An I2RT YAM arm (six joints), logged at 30 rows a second.
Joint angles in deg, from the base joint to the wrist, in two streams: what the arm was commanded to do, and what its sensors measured. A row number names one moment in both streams.
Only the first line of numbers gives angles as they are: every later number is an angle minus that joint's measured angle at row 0.
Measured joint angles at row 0: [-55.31 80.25 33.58 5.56 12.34 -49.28]
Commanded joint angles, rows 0 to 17: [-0.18 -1.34 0.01 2.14 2.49 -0.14]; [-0.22 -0.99 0.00 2.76 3.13 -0.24]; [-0.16 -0.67 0.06 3.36 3.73 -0.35]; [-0.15 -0.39 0.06 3.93 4.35 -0.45]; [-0.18 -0.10 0.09 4.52 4.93 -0.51]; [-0.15 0.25 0.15 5.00 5.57 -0.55]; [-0.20 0.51 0.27 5.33 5.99 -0.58]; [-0.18 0.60 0.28 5.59 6.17 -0.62]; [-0.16 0.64 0.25 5.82 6.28 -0.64]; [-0.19 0.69 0.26 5.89 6.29 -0.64]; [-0.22 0.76 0.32 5.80 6.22 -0.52]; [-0.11 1.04 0.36 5.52 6.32 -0.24]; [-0.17 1.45 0.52 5.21 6.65 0.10]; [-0.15 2.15 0.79 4.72 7.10 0.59]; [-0.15 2.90 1.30 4.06 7.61 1.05]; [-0.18 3.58 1.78 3.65 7.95 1.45]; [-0.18 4.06 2.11 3.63 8.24 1.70]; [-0.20 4.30 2.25 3.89 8.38 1.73]
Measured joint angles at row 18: [0.07 2.77 0.09 4.22 4.96 0.29]
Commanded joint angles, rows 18 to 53: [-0.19 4.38 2.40 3.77 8.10 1.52]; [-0.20 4.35 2.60 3.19 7.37 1.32]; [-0.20 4.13 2.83 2.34 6.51 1.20]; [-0.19 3.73 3.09 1.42 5.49 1.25]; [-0.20 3.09 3.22 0.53 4.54 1.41]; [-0.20 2.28 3.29 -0.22 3.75 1.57]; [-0.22 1.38 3.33 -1.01 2.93 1.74]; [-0.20 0.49 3.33 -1.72 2.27 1.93]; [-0.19 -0.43 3.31 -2.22 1.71 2.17]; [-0.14 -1.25 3.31 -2.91 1.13 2.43]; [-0.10 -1.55 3.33 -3.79 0.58 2.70]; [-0.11 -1.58 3.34 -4.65 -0.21 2.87]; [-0.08 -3.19 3.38 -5.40 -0.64 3.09]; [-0.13 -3.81 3.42 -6.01 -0.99 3.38]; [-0.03 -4.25 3.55 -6.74 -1.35 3.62]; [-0.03 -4.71 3.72 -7.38 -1.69 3.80]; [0.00 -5.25 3.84 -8.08 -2.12 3.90]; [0.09 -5.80 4.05 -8.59 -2.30 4.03]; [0.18 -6.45 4.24 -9.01 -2.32 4.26]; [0.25 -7.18 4.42 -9.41 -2.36 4.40]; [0.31 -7.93 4.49 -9.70 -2.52 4.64]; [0.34 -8.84 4.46 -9.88 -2.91 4.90]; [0.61 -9.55 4.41 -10.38 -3.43 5.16]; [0.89 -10.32 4.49 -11.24 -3.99 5.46]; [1.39 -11.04 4.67 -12.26 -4.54 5.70]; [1.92 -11.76 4.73 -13.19 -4.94 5.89]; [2.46 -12.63 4.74 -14.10 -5.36 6.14]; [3.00 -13.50 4.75 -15.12 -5.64 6.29]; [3.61 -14.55 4.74 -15.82 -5.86 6.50]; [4.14 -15.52 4.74 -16.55 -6.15 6.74]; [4.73 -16.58 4.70 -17.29 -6.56 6.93]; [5.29 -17.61 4.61 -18.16 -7.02 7.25]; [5.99 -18.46 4.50 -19.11 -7.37 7.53]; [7.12 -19.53 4.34 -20.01 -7.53 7.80]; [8.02 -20.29 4.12 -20.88 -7.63 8.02]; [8.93 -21.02 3.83 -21.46 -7.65 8.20]
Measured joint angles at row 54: [6.03 -17.25 2.80 -16.37 -5.86 6.36]
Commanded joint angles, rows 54 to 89: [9.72 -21.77 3.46 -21.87 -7.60 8.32]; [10.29 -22.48 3.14 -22.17 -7.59 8.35]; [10.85 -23.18 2.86 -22.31 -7.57 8.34]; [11.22 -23.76 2.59 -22.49 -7.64 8.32]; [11.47 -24.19 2.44 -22.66 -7.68 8.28]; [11.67 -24.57 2.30 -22.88 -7.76 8.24]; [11.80 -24.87 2.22 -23.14 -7.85 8.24]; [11.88 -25.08 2.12 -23.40 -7.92 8.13]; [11.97 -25.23 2.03 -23.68 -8.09 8.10]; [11.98 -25.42 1.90 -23.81 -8.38 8.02]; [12.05 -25.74 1.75 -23.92 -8.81 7.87]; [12.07 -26.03 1.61 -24.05 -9.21 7.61]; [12.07 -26.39 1.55 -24.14 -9.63 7.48]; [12.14 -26.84 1.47 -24.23 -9.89 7.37]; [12.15 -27.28 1.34 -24.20 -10.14 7.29]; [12.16 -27.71 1.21 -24.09 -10.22 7.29]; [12.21 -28.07 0.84 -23.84 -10.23 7.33]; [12.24 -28.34 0.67 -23.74 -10.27 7.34]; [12.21 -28.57 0.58 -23.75 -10.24 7.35]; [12.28 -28.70 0.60 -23.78 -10.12 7.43]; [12.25 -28.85 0.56 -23.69 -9.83 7.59]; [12.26 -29.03 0.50 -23.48 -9.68 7.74]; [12.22 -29.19 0.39 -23.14 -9.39 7.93]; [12.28 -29.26 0.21 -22.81 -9.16 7.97]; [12.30 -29.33 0.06 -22.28 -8.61 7.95]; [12.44 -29.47 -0.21 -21.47 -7.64 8.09]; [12.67 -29.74 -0.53 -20.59 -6.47 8.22]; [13.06 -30.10 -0.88 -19.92 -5.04 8.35]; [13.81 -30.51 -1.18 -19.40 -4.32 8.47]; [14.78 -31.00 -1.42 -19.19 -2.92 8.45]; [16.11 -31.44 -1.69 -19.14 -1.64 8.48]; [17.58 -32.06 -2.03 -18.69 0.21 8.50]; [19.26 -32.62 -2.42 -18.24 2.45 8.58]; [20.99 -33.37 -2.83 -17.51 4.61 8.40]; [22.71 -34.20 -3.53 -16.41 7.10 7.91]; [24.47 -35.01 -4.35 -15.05 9.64 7.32]
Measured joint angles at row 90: [19.04 -31.45 -2.42 -19.41 -0.77 7.78]
